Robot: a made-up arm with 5 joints. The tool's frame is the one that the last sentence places.
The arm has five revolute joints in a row. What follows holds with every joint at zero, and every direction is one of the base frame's.
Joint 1 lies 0.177 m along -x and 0.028 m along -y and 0.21 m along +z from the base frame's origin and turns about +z.
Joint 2 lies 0.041 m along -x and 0.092 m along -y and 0.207 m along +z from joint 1 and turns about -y.
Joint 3 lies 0.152 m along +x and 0.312 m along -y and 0.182 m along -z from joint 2 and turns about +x.
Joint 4 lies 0.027 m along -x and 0.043 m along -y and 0.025 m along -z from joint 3 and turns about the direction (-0.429, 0.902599, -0.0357).
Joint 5 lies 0.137 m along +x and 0.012 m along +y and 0.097 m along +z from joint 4 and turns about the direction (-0.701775, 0.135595, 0.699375).
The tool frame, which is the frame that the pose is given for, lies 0.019 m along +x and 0.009 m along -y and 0.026 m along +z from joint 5; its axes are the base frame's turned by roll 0, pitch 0 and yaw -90 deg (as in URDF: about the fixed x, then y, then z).
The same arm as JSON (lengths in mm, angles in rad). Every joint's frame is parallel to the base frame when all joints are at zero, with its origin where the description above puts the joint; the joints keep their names.
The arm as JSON. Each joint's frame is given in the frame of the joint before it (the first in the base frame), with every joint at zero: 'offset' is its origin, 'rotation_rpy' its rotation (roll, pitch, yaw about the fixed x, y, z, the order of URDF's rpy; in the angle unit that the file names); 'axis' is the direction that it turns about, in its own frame. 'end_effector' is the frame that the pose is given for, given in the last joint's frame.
{"length_unit": "mm", "angle_unit": "rad", "chain": [{"id": "joint 1", "offset": [-177.0, -28.0, 210.0], "rotation_rpy": [0.0, 0.0, 0.0], "axis": "+z"}, {"id": "joint 2", "offset": [-41.0, -92.0, 207.0], "rotation_rpy": [0.0, 0.0, 0.0], "axis": "-y"}, {"id": "joint 3", "offset": [152.0, -312.0, -182.0], "rotation_rpy": [0.0, 0.0, 0.0], "axis": "+x"}, {"id": "joint 4", "offset": [-27.0, -43.0, -25.0], "rotation_rpy": [0.0, 0.0, 0.0], "axis": [-0.429, 0.902599, -0.0357]}, {"id": "joint 5", "offset": [137.0, 12.0, 97.0], "rotation_rpy": [0.0, 0.0, 0.0], "axis": [-0.701775, 0.135595, 0.699375]}], "end_effector": {"offset": [19.0, -9.0, 26.0], "rotation_rpy": [0.0, 0.0, -1.5708]}}
